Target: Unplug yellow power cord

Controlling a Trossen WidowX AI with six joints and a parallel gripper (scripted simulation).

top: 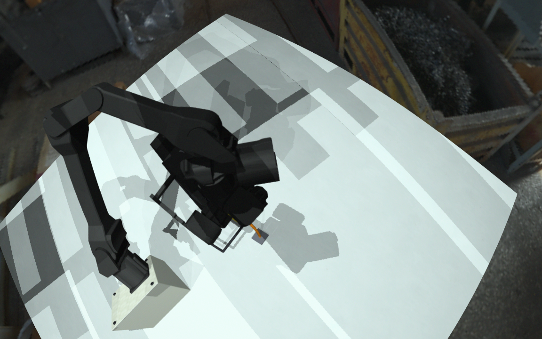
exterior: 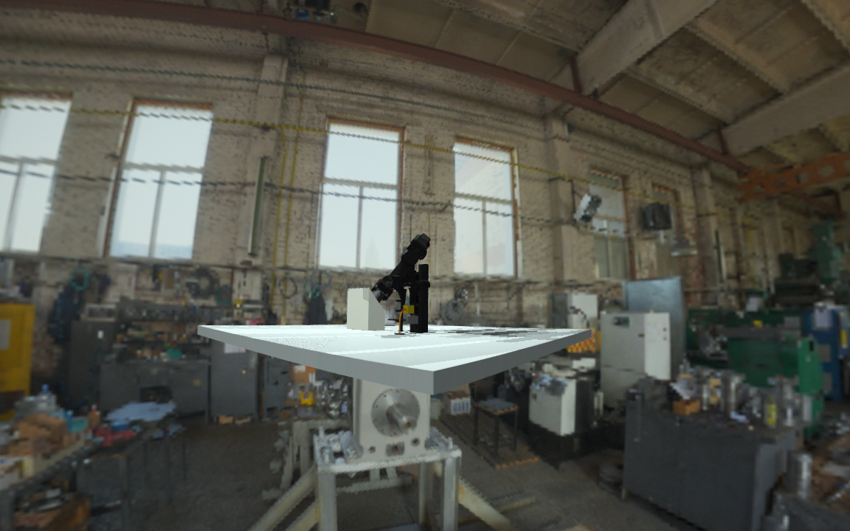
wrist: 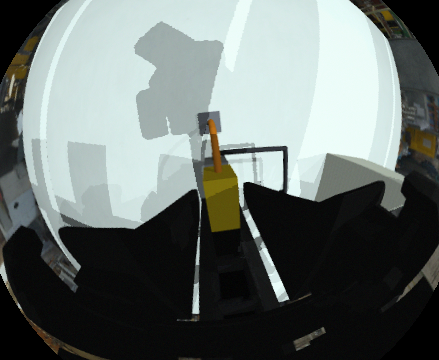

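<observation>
Right now my gripper tip is 10 mm past the yellow plug, 30 mm to the right of it and 10 mm above it.
</observation>
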